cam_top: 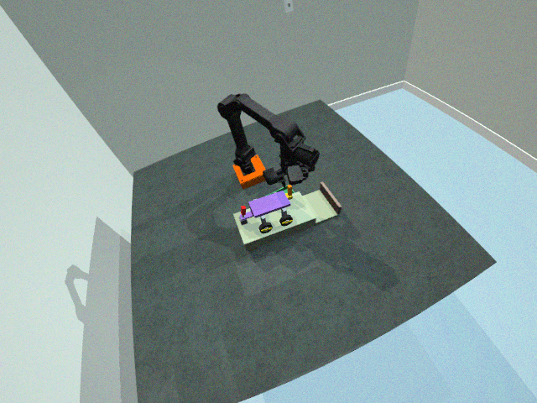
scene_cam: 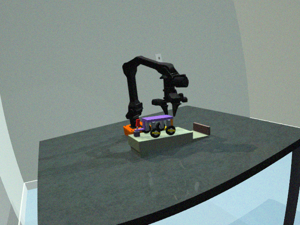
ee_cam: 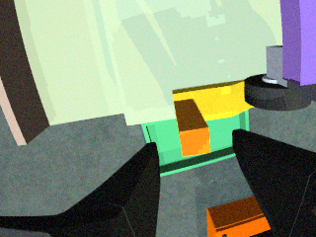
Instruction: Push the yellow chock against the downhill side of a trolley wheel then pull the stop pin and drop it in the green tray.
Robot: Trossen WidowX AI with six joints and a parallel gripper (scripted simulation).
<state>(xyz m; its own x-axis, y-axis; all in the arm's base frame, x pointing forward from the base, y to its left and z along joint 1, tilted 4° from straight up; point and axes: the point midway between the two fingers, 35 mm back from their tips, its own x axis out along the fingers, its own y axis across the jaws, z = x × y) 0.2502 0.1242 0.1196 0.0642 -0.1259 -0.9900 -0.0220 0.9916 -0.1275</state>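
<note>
My gripper tip is 3 cm to the left of the yellow chock and 4 cm above it. The rest, counted from my gripper tip: green tray 6 cm behind, 3 cm to the right, 13 cm below; then purple trolley 7 cm ahead, 11 cm to the right, 1 cm below; then pale green ramp 7 cm ahead, 10 cm to the right, 8 cm below.
</note>
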